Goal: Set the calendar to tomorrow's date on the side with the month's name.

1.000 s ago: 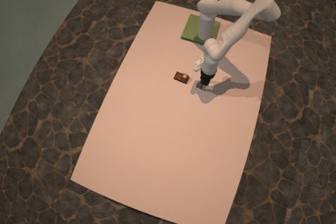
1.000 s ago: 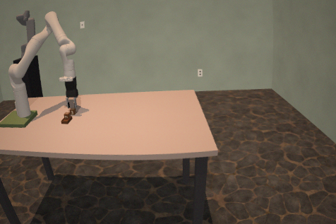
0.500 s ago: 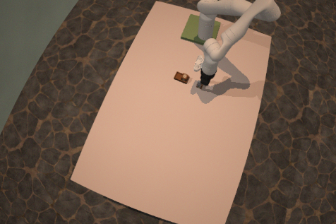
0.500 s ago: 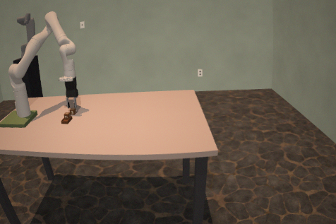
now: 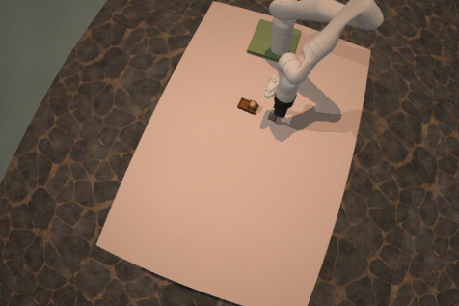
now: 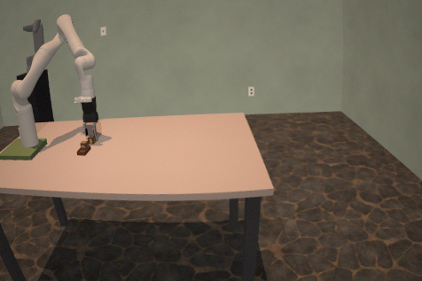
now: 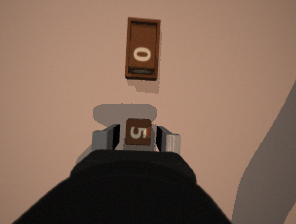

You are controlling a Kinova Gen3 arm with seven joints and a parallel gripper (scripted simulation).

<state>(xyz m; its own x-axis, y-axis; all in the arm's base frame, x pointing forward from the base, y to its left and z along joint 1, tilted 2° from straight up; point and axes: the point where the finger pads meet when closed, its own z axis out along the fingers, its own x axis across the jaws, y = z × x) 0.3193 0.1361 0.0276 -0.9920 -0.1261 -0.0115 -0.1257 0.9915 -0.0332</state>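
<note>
Now: hand 1 cm short of the brown cube, 9 cm to the left of it and 3 cm above it. Round my hand: brown tray 1 cm ahead, 11 cm to the right, 5 cm below.
</note>
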